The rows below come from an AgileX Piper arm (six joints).
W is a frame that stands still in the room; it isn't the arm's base.
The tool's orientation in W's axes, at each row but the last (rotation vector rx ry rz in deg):
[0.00 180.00 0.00]
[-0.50 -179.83 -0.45]
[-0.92 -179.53 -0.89]
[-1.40 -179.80 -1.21]
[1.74 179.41 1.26]
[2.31 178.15 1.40]
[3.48 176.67 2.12]
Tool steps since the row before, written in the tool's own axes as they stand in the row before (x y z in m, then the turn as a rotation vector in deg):
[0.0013 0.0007 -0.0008 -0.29 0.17 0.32]
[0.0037 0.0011 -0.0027 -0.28 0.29 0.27]
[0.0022 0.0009 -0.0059 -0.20 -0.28 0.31]
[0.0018 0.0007 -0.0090 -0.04 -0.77 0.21]
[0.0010 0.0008 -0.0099 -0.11 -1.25 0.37]
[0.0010 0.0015 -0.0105 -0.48 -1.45 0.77]
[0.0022 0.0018 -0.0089 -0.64 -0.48 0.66]
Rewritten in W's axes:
[-0.0013 0.0007 0.0008 0.29 0.17 -0.32]
[-0.0037 0.0011 0.0027 0.28 0.29 -0.27]
[-0.0021 0.0009 0.0059 0.19 -0.28 -0.31]
[-0.0018 0.0006 0.0090 0.03 -0.77 -0.22]
[-0.0011 0.0007 0.0099 0.09 -1.25 -0.39]
[-0.0013 0.0014 0.0105 0.47 -1.45 -0.78]
[-0.0026 0.0017 0.0088 0.66 -0.49 -0.63]

